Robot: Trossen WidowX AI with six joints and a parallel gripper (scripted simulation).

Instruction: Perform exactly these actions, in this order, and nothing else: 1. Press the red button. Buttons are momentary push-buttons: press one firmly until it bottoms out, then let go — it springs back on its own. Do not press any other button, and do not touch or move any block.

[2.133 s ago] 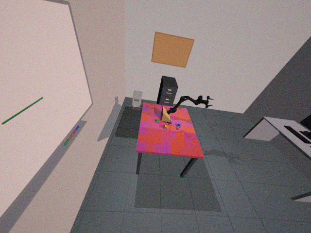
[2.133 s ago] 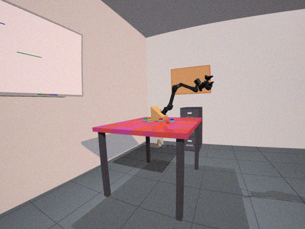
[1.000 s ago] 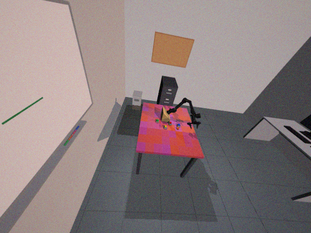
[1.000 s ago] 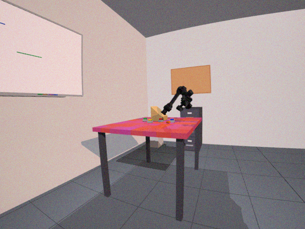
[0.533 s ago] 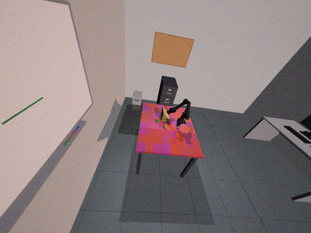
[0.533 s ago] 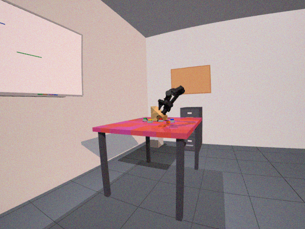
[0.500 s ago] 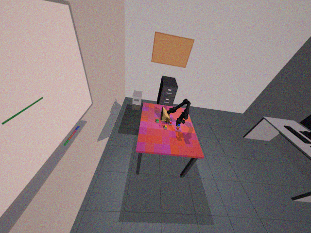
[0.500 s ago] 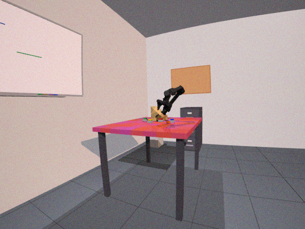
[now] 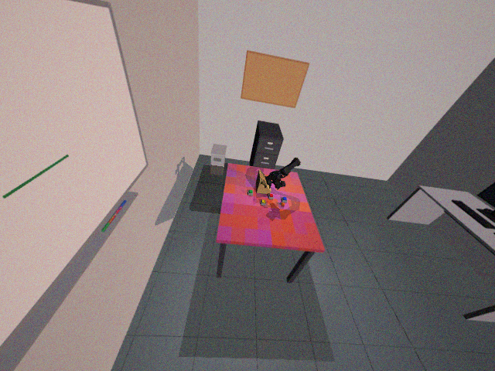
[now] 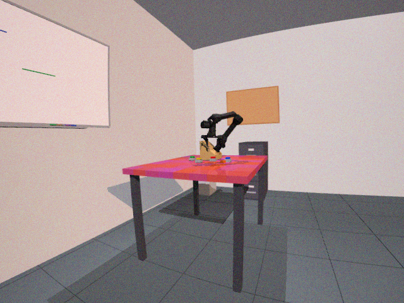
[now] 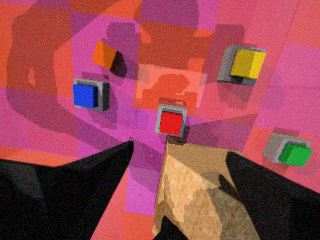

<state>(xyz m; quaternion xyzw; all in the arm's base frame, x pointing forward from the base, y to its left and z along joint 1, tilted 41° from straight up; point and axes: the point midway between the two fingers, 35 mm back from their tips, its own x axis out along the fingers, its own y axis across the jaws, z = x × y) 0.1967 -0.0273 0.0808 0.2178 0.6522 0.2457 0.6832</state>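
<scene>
Now: gripper tip 1 cm past the red button and 9 cm above it. From my gripper tip the other things lie so: blue button 2 cm ahead, 14 cm to the left, 9 cm below; yellow button 9 cm ahead, 9 cm to the right, 9 cm below; orange block 8 cm ahead, 12 cm to the left, 12 cm below.
</scene>
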